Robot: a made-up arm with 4 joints.
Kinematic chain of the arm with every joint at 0, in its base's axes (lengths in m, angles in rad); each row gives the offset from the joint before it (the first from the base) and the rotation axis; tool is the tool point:
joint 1: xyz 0 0 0.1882 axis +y
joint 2: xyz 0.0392 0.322 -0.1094 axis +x
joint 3: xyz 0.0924 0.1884 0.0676 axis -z
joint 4: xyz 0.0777 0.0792 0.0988 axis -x
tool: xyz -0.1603 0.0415 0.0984
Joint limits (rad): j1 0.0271..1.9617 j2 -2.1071..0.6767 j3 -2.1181..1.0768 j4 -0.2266..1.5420
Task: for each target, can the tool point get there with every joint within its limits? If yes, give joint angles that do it. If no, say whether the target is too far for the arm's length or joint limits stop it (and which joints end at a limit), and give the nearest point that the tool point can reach.
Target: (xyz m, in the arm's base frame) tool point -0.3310 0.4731 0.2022
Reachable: yes | joints 1.3961 -1.7006 -1.1301 1.0669
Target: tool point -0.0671 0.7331 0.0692
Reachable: yes | joints 0.7437 -0.6753 -0.1166 0.4302
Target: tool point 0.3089 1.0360 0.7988
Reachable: no: too far | nearest point 0.1799 0.6258 0.3838 | short by 0.598 m
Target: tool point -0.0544 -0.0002 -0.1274
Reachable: no: joint limits stop it (at a limit: joint 2, joint 4) | nearest point -0.0797 0.2569 -0.2740 | short by 0.297 m
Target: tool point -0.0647 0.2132 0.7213
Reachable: no: joint limits stop it (at a limit: joint 1, joint 2) | nearest point 0.0217 0.3559 0.4504 | short by 0.318 m
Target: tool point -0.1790 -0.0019 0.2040
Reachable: no: joint limits stop it (at a limit: joint 1, joint 2) | nearest point 0.0055 0.2244 0.2607 | short by 0.297 m
